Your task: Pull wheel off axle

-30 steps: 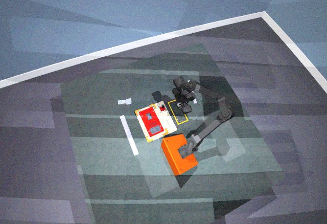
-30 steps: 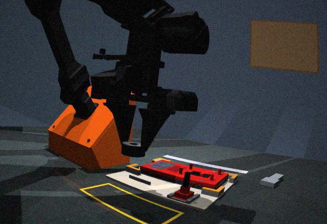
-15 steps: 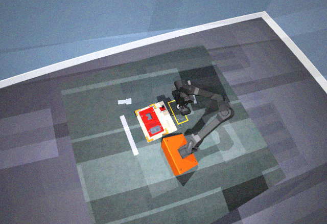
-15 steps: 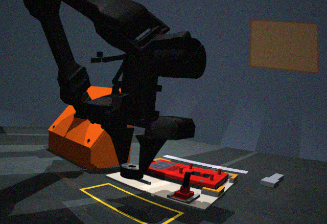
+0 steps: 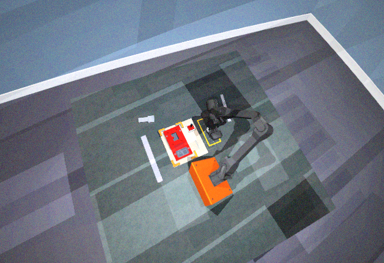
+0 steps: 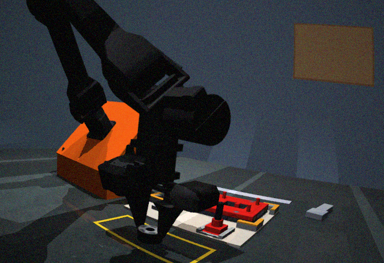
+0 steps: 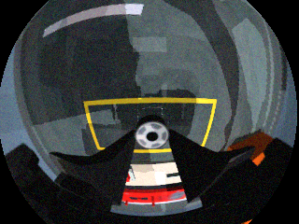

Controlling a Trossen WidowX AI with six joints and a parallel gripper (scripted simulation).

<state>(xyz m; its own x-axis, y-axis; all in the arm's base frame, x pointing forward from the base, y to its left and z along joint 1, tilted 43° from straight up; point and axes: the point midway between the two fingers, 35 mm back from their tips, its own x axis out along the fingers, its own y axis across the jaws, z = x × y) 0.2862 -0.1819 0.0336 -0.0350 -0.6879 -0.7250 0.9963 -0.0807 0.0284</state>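
The wheel is right at my gripper tip. From my gripper tip the other things lie so: axle: 90 mm to the left, 70 mm ahead, 20 mm above.
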